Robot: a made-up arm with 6 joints.
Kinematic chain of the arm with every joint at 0, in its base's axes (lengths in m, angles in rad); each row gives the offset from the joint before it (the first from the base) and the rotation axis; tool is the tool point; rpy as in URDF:
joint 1: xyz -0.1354 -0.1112 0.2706 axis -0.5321 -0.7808 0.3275
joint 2: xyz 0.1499 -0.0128 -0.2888 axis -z
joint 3: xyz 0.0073 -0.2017 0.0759 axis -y
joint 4: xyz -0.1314 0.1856 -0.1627 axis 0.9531 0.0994 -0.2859
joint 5: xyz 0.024 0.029 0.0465 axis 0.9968 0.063 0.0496
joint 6: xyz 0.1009 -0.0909 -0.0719 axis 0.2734 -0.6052 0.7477
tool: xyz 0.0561 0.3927 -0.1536 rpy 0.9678 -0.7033 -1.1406
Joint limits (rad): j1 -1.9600..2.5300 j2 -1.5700..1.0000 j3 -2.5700..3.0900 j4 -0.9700..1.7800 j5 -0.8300..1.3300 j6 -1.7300..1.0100
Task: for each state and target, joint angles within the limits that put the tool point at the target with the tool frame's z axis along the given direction. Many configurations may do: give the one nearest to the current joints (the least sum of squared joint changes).
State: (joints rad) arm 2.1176 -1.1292 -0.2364 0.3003 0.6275 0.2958
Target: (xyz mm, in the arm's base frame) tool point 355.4 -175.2 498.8 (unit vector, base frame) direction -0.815 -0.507 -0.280
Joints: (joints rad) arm 2.5300 -0.9660 -0.5857 0.1133 0.0173 -0.0461
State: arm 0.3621 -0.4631 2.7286 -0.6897 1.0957 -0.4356
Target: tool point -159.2 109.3 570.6 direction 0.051 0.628 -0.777
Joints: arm 0.0594 -1.0138 2.8918 -0.9389 0.6519 -0.4979
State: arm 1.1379 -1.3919 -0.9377 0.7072 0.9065 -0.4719
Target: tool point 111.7 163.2 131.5 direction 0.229 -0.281 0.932
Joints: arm 0.8363 -1.4962 -0.6490 1.1700 1.2428 -0.4984
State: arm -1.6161 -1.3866 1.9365 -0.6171 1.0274 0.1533
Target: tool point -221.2 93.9 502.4 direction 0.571 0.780 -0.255
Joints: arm -1.5805 -1.5700 2.6434 -0.1084 0.6975 0.5434
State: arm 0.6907 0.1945 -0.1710 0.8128 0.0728 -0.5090
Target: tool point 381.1 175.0 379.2 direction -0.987 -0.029 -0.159
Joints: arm 1.3621 0.6758 -0.2281 0.7709 0.2940 -0.4435
